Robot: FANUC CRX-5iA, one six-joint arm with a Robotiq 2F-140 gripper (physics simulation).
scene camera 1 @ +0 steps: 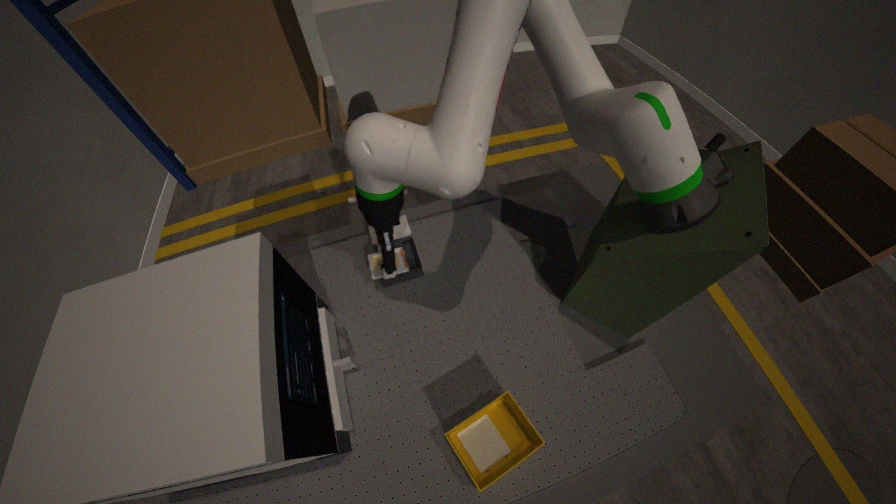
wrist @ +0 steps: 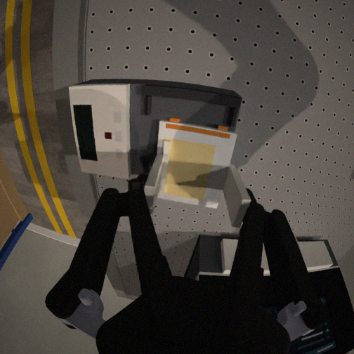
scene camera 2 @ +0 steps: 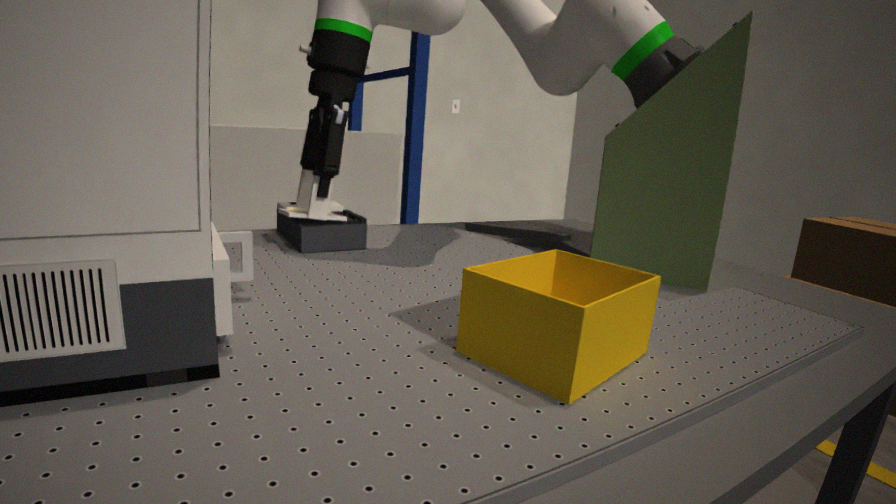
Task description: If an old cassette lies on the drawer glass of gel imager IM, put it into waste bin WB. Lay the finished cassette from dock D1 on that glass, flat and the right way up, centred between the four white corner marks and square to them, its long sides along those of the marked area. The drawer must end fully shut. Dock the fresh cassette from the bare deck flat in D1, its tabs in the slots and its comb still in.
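Observation:
My gripper (scene camera 1: 389, 268) (scene camera 2: 315, 189) (wrist: 194, 170) is shut on the fresh cassette (scene camera 1: 376, 265) (wrist: 192, 157), with pale upright plates at the fingertips on both sides. The cassette has a yellow window, an orange strip and two orange tabs. It is roughly flat at rim height, partly over dock D1 (scene camera 1: 415, 258) (scene camera 2: 333, 238) (wrist: 192, 102) and overhanging one side. In the wrist view its tabs lie between the dock's dark side brackets, apart from the far wall; contact underneath is hidden. Imager IM's drawer front (scene camera 1: 330, 369) (scene camera 2: 222, 291) is close against the housing; the glass is hidden.
Waste bin WB (scene camera 1: 527, 414) (scene camera 2: 516, 325) is a yellow open box, with a pale cassette (scene camera 1: 483, 442) inside. Imager IM (scene camera 1: 156, 357) (scene camera 2: 100, 144) stands at the left, its drawer handle (scene camera 1: 344, 363) (scene camera 2: 247, 255) sticking out. The green arm pedestal (scene camera 1: 682, 269) (scene camera 2: 664, 188) stands at the right.

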